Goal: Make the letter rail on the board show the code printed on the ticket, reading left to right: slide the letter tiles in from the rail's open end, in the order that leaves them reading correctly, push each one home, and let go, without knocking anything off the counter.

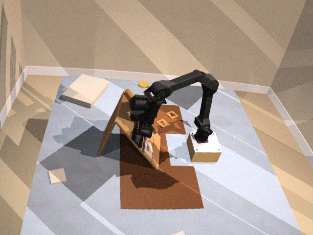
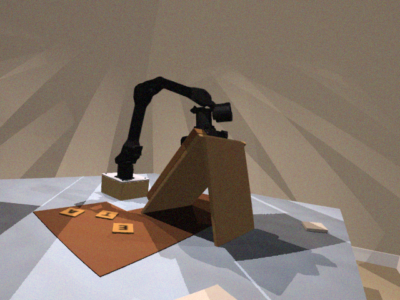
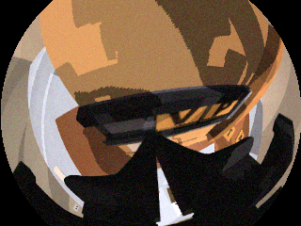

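Now: gripper tip 40 mm to the left of the orange letter tile and 10 mm above it. Also, from my gripper tip: brown mat: 170 mm below, 150 mm behind, 60 mm to the right; then white ticket: 90 mm below, 40 mm behind, 10 mm to the left; then pale square: 410 mm ahead, 170 mm below, 90 mm to the left.
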